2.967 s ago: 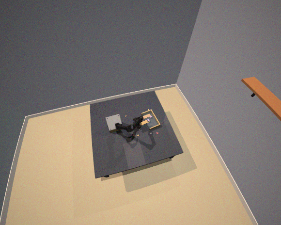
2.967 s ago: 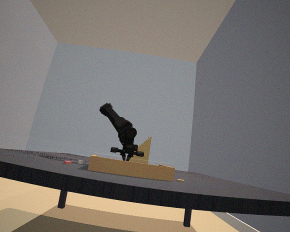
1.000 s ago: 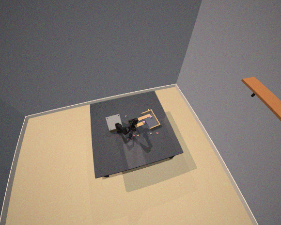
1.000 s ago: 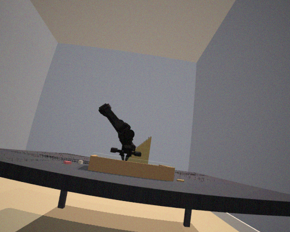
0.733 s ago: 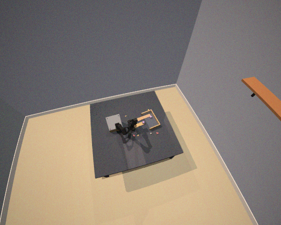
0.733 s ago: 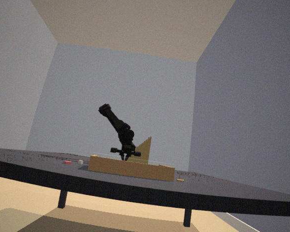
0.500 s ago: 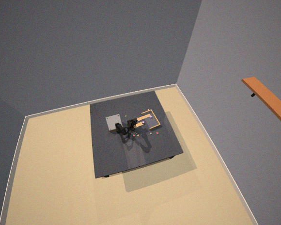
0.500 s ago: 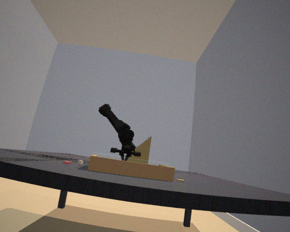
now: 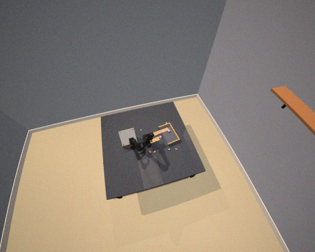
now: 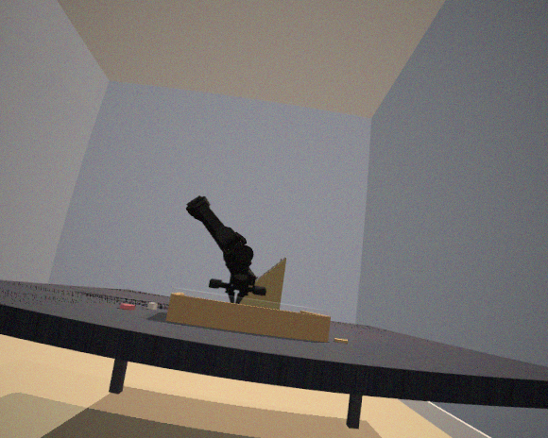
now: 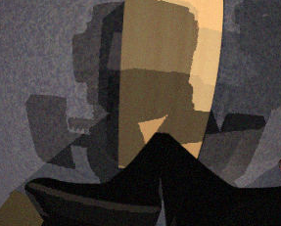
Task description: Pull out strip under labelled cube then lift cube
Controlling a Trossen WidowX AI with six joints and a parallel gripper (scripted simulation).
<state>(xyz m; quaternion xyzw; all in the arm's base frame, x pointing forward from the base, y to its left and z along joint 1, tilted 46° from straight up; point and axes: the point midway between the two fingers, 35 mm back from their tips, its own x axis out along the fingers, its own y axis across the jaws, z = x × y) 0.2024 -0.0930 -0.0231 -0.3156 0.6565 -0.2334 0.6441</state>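
Now: the plain strip 10 cm ahead of my gripper tip and 1 cm to the left of it. From my gripper tip the other things lie so: small tan strip (38 cm ahead, 25 cm to the left).
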